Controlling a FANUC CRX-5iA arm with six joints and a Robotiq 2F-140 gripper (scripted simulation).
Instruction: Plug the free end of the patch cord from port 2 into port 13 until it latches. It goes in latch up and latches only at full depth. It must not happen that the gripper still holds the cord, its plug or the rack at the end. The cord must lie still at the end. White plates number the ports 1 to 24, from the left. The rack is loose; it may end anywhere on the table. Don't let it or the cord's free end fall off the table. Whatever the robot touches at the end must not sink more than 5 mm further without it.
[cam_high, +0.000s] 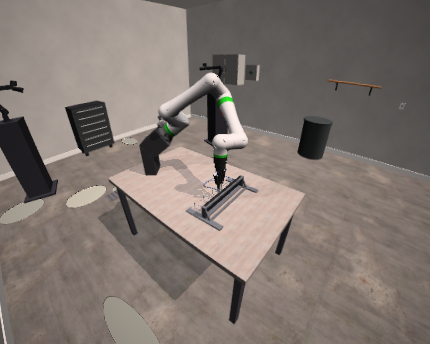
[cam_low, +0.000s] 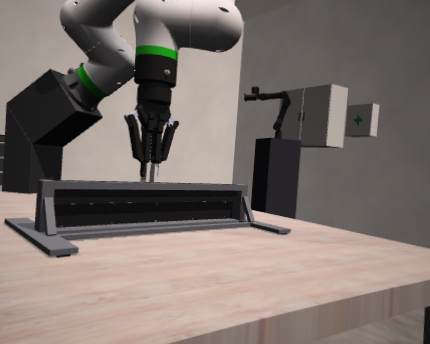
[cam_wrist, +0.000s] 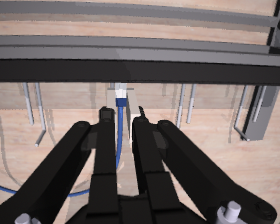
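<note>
Right now my hand is 1 cm short of the pale plug and 3 cm above it.
</note>
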